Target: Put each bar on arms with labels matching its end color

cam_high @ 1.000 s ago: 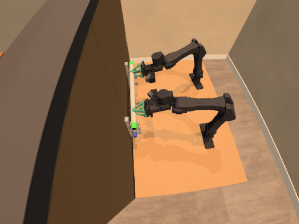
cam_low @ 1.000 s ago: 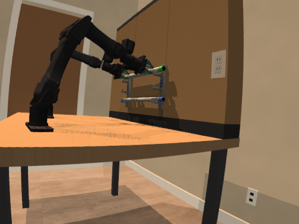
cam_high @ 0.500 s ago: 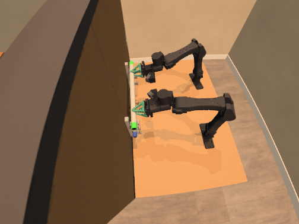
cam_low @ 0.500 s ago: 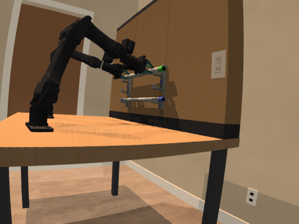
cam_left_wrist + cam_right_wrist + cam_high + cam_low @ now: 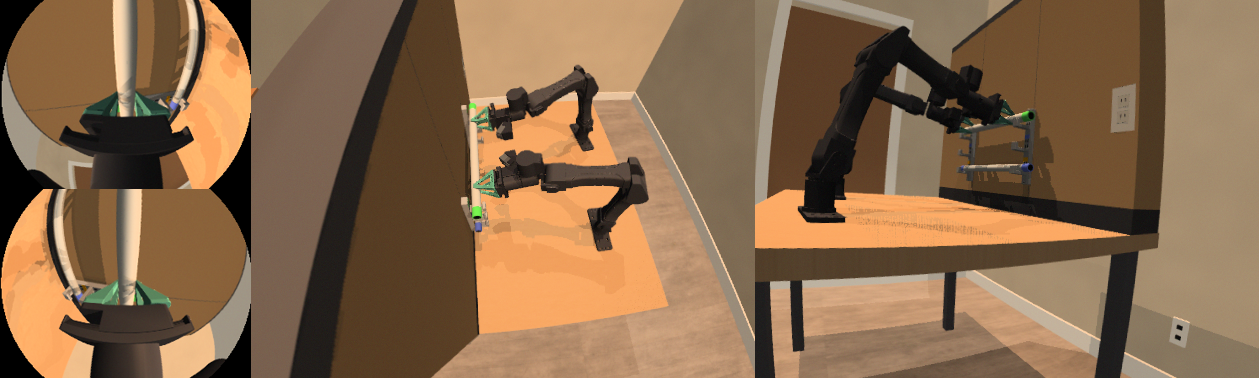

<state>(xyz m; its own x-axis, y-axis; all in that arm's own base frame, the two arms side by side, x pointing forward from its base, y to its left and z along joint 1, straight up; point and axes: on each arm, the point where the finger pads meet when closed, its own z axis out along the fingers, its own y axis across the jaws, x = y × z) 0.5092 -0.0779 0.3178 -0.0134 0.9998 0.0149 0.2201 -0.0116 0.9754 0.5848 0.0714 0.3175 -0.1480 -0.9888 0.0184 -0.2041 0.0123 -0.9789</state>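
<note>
The green-ended bar is 14 cm to the right of my left hand and 2 cm ahead of it. The rest, counted from my left hand: wall socket 70 cm to the right, 12 cm ahead, 2 cm below; brown wall panel 14 cm to the right, 13 cm ahead, 11 cm above; blue-ended bar 16 cm below, 15 cm to the right, 3 cm ahead.
Now: right hand 150 mm to the right of the green-ended bar and 10 mm past it. From my right hand the other things lie so: wall socket 410 mm to the right, 90 mm ahead, 20 mm below; brown wall panel 150 mm to the left, 110 mm above, 90 mm ahead; blue-ended bar 160 mm below, 140 mm to the left.
</note>
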